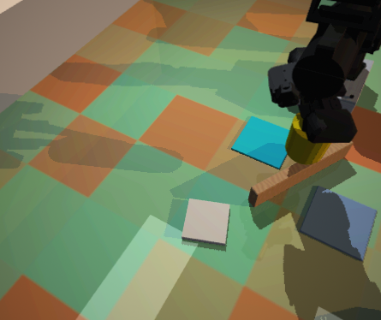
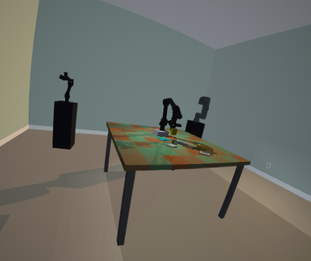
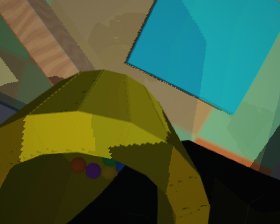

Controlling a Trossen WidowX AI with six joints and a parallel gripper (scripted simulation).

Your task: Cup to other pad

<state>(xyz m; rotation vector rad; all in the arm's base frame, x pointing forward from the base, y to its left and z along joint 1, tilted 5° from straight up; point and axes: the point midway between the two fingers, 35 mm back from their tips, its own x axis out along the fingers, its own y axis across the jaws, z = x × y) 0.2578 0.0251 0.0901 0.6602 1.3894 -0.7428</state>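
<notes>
The cyan pad lies 2 cm behind my gripper tip, 7 cm to the right of it and 12 cm below it. Round my gripper tip: grey-blue pad: 6 cm ahead, 13 cm to the left, 12 cm below; yellow cup: 2 cm ahead, 2 cm to the left; wooden bar: 2 cm ahead, 3 cm to the left, 9 cm below.
</notes>
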